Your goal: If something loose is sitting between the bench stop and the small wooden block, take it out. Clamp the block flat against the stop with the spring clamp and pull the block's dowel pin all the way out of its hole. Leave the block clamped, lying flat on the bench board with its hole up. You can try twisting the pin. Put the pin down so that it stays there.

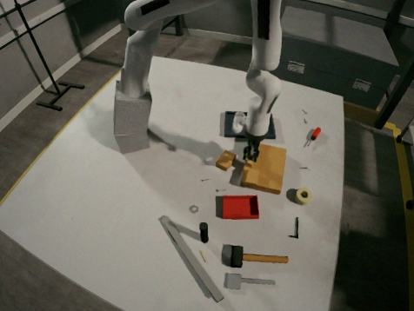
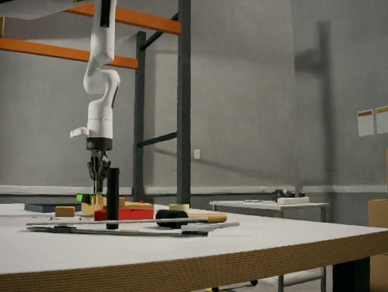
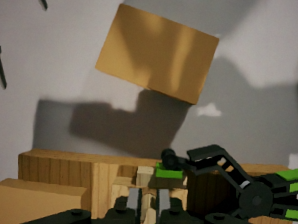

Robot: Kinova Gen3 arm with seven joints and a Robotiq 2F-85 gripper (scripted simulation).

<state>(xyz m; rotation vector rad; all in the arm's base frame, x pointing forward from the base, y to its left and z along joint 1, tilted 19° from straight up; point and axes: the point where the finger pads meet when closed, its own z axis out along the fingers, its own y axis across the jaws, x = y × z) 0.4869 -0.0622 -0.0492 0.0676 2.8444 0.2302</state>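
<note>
My gripper is now 2 cm above the dowel pin. Also, from my hand: pale wooden block: 4 cm below; then wooden bench board: 6 cm ahead, 5 cm below; then tan wooden block: 9 cm behind, 1 cm to the left, 7 cm below.
</note>
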